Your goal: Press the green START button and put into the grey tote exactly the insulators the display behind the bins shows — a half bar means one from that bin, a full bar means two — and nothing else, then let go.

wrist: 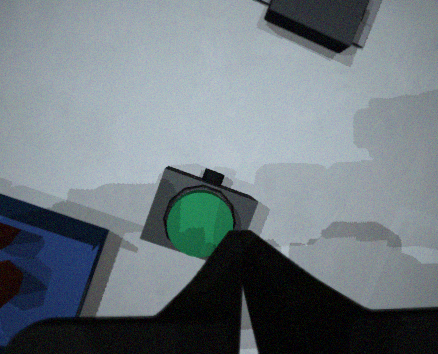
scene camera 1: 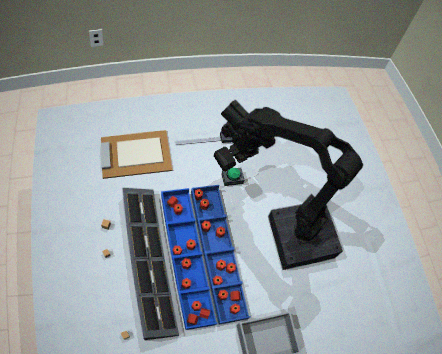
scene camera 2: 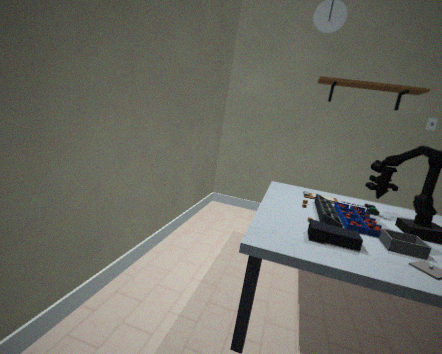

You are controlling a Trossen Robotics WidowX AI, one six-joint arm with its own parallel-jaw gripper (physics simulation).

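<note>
The green START button (scene camera 1: 234, 173) (scene camera 2: 371, 209) (wrist: 200, 215) sits on a dark box beyond the bins' far right corner. My gripper (scene camera 2: 381, 195) (wrist: 239, 241) is shut and empty; it hangs above the table, its fingertips overlapping the button's lower right edge in the wrist view. The blue bins (scene camera 1: 180, 232) (wrist: 60, 290) stand in two columns of four, holding red-orange insulators (scene camera 1: 186, 263), some upright and some lying. The display (scene camera 1: 162, 334) (scene camera 2: 325, 211) behind them has dark panels with pale strips between; I cannot make out lit bars. The grey tote (scene camera 1: 265, 320) (scene camera 2: 406, 248) stands near the bins' near end; no insulator shows in its visible part.
A caliper-like tool (scene camera 1: 197, 142) and a clipboard (scene camera 1: 168, 165) lie at the back. Small wooden cubes (scene camera 1: 106, 224) lie left of the display. A long black box (scene camera 2: 334, 236) stands near the display's end. A flat plate (scene camera 2: 425, 268) lies near the table's edge.
</note>
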